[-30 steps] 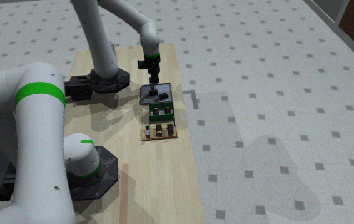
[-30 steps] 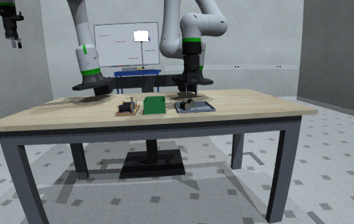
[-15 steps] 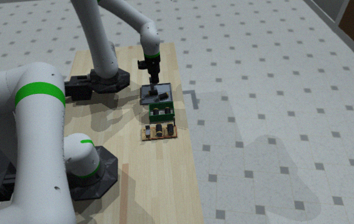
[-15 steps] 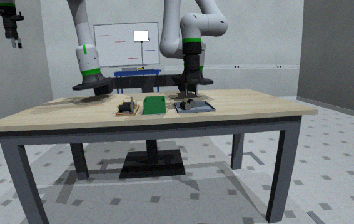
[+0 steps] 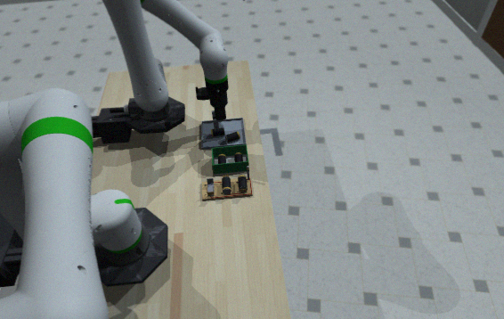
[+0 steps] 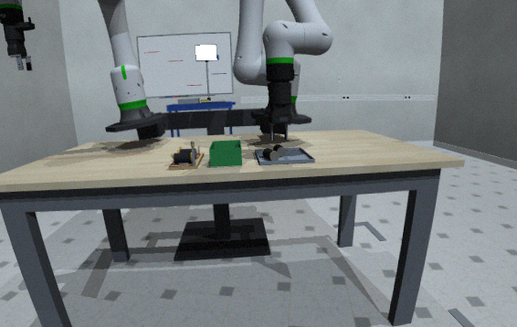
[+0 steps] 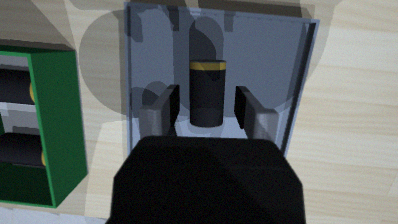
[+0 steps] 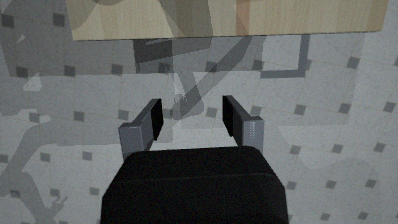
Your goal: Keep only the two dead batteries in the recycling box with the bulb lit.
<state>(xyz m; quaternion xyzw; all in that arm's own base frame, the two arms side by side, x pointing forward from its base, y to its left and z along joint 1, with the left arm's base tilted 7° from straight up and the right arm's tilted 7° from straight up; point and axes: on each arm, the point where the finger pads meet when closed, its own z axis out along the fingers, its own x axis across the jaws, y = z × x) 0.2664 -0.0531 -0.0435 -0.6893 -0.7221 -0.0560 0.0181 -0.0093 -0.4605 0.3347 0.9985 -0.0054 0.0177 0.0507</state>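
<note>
Right now the grey tray is 7 cm below my left hand, 3 cm ahead of it and 1 cm to the left of it. Also, from my left hand: green recycling box: 19 cm to the right, 6 cm below, 6 cm ahead.
</note>
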